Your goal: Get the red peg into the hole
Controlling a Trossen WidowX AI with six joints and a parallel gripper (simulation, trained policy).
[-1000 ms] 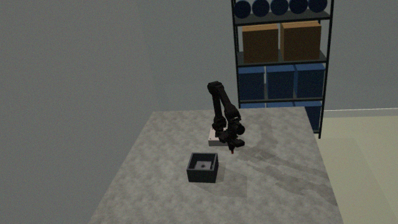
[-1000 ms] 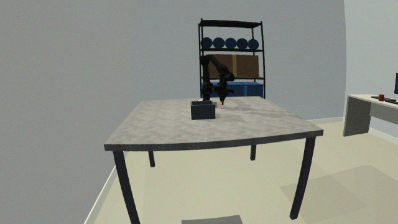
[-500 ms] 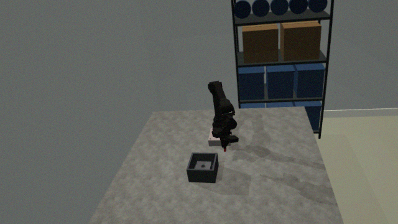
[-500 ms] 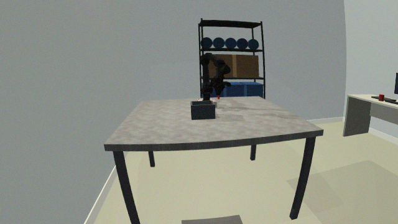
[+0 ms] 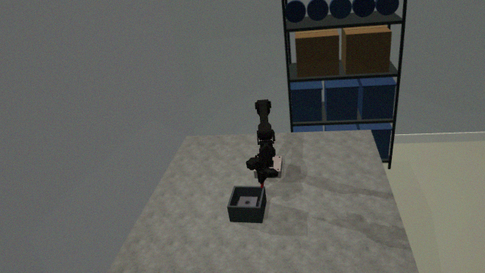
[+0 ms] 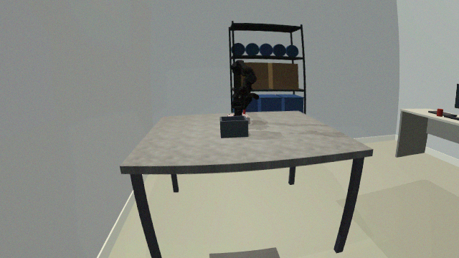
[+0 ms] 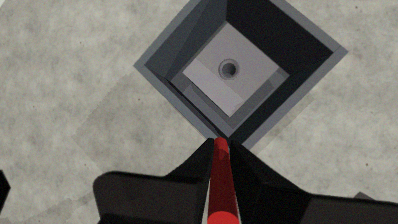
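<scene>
Now: the grey plate 4 cm ahead of my gripper tip, 7 cm to the right of it and 10 cm below it. The rest, counted from my gripper tip: dark box (4 cm ahead, 7 cm to the right, 12 cm below); red peg (1 cm behind, 1 cm to the left, 1 cm above).
</scene>
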